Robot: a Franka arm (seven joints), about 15 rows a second.
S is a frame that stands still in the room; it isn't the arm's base.
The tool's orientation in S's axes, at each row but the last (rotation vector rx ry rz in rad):
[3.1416 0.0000 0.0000]
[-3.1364 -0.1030 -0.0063]
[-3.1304 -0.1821 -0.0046]
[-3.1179 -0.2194 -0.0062]
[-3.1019 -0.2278 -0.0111]
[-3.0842 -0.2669 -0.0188]
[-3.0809 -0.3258 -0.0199]
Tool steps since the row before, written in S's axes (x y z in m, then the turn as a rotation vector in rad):
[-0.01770 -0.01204 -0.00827 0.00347 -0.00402 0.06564]
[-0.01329 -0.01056 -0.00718 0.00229 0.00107 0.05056]
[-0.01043 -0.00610 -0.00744 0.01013 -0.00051 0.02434]
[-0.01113 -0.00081 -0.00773 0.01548 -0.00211 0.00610]
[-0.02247 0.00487 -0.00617 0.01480 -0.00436 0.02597]
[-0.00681 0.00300 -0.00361 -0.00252 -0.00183 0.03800]
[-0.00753 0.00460 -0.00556 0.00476 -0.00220 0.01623]
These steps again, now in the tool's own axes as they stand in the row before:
[-0.01770 0.01204 0.00827 0.00347 0.00402 -0.06564]
[-0.01398 0.00969 0.00709 0.00256 -0.00109 -0.05055]
[-0.01109 0.00489 0.00738 0.01008 0.00154 -0.02432]
[-0.01117 -0.00064 0.00768 0.01506 0.00416 -0.00609]
[-0.02158 -0.00791 0.00621 0.01425 0.00568 -0.02602]
[-0.00625 -0.00396 0.00369 -0.00219 -0.00033 -0.03806]
[-0.00650 -0.00584 0.00570 0.00448 0.00247 -0.01627]

